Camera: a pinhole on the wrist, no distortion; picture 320 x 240 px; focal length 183.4 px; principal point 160.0 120.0 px. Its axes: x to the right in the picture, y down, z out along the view. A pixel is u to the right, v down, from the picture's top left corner.
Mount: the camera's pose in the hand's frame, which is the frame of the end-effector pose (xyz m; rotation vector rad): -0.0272 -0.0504 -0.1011 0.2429 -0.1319 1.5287
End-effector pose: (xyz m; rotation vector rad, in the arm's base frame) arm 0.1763 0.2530 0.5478 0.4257 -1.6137 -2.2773
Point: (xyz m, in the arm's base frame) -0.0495 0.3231 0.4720
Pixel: outside the picture
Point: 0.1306 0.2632 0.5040
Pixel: 211 28
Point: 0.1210 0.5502 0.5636
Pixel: 188 157
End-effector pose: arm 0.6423 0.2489 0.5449 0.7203 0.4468 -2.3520
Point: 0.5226 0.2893 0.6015
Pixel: 140 79
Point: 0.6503 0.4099 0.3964
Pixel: behind the camera
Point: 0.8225 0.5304 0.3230
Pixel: behind the camera
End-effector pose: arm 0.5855 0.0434 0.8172 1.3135 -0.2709 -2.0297
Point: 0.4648 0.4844 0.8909
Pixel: outside the picture
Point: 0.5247 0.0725 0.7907
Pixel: 191 77
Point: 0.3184 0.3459 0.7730
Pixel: 17 168
